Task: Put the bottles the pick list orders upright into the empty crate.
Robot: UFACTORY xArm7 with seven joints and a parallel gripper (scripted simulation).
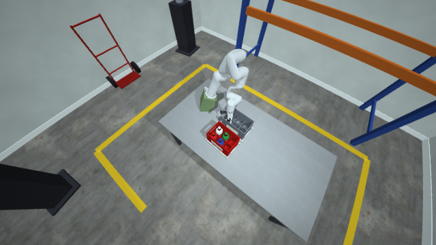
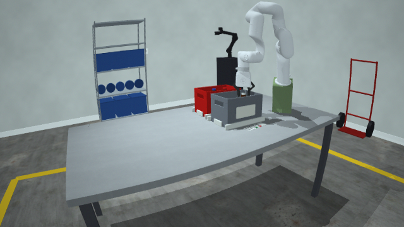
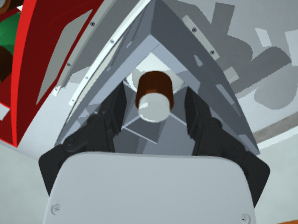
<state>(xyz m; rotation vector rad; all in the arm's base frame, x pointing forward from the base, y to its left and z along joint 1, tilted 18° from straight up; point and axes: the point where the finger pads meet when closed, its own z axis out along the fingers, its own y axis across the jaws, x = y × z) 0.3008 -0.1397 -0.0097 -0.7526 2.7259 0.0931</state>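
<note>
The white-label bottle lies 7 cm below my hand. From my hand the other things lie so: red crate 20 cm to the right, 7 cm below, 4 cm ahead; grey crate 10 cm ahead, 7 cm below, 3 cm to the left; green-labelled bottle 16 cm to the right, 7 cm below, 6 cm ahead.
</note>
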